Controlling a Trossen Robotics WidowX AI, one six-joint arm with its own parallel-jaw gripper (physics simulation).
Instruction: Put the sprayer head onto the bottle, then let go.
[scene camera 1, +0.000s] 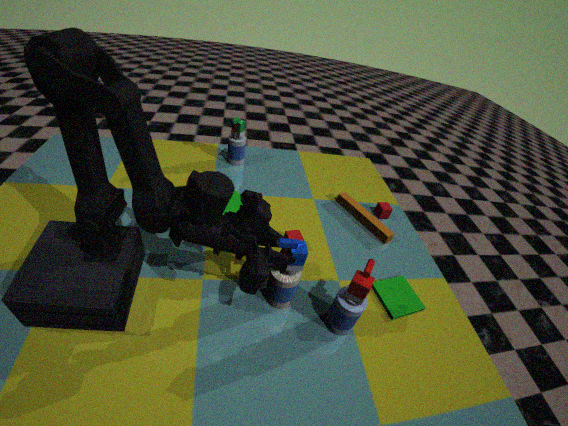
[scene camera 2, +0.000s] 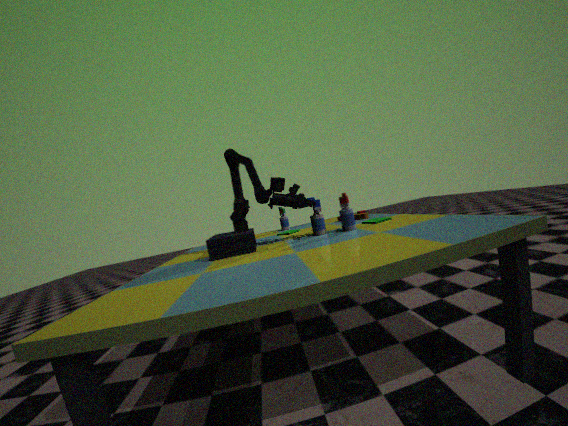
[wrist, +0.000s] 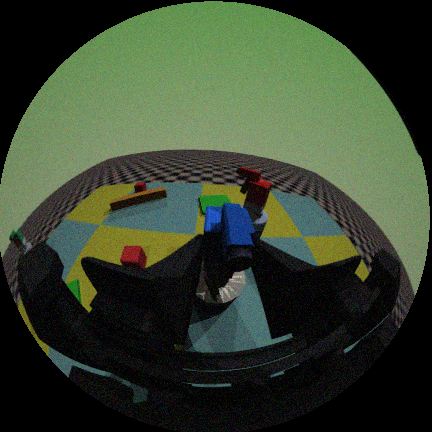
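Seen in the pictures: gripper, between the fingertips: (scene camera 1: 293, 252) (scene camera 2: 314, 203) (wrist: 225, 240); arm's base, origin of its link: (scene camera 1: 103, 248) (scene camera 2: 241, 231).
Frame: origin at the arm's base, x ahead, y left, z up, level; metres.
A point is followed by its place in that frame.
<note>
The blue sprayer head (scene camera 1: 299, 254) @(x 0.373, y -0.097, z 0.075 m) (scene camera 2: 317, 203) @(x 0.376, y -0.098, z 0.059 m) (wrist: 238, 226) @(x 0.348, y -0.078, z 0.093 m) is between the fingers of my gripper (scene camera 1: 286, 257) @(x 0.369, y -0.080, z 0.060 m) (scene camera 2: 312, 202) @(x 0.369, y -0.080, z 0.060 m) (wrist: 225, 240) @(x 0.369, y -0.080, z 0.060 m), which is shut on it. The head is over the top of the white and blue bottle (scene camera 1: 282, 289) @(x 0.355, y -0.107, z -0.018 m) (scene camera 2: 318, 225) @(x 0.355, y -0.107, z -0.044 m) (wrist: 232, 288) @(x 0.348, y -0.092, z 0.005 m), which stands upright on the table. The head's lower end meets or nearly meets the bottle's top; I cannot tell whether it is fully seated. In the wrist view the fingers and the head hide much of the bottle's neck.
A bottle with a red sprayer head (scene camera 1: 345, 311) @(x 0.461, y -0.181, z -0.002 m) (scene camera 2: 347, 220) @(x 0.467, y -0.186, z -0.042 m) (wrist: 258, 192) @(x 0.466, y -0.150, z 0.055 m) stands close by. A green plate (scene camera 1: 399, 297) @(x 0.658, y -0.124, z -0.080 m) (scene camera 2: 377, 220) @(x 0.640, y -0.155, z -0.080 m), an orange bar (scene camera 1: 364, 218) @(x 0.677, y 0.150, z -0.066 m) (wrist: 138, 198) @(x 0.674, y 0.157, z -0.071 m) and red cubes (scene camera 1: 383, 210) (wrist: 133, 256) lie around. A green-topped bottle (scene camera 1: 237, 150) @(x 0.317, y 0.465, z -0.027 m) (scene camera 2: 284, 221) @(x 0.312, y 0.465, z -0.027 m) stands farther back.
</note>
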